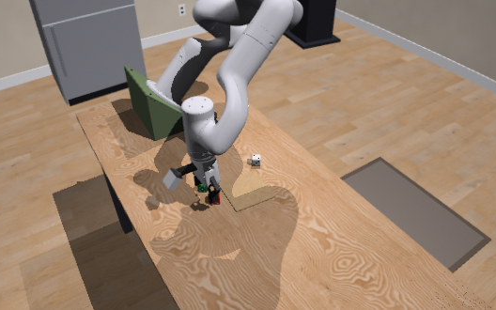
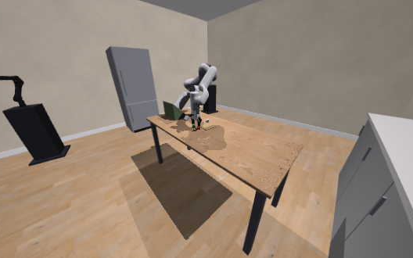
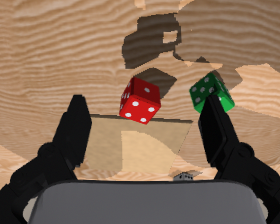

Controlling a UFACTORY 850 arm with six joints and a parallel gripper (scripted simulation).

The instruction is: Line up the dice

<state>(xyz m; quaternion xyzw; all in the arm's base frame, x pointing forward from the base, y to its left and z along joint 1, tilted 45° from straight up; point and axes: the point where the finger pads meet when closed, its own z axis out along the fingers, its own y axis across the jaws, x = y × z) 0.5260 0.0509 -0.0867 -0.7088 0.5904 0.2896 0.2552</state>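
Right now the red die is 40 mm below my hand and 20 mm to the left of it. From my hand the other things lie so: green die 70 mm behind, 40 mm below, 10 mm to the left; then tan mat 140 mm to the left, 60 mm below; then white die 220 mm to the left, 110 mm behind, 40 mm below.
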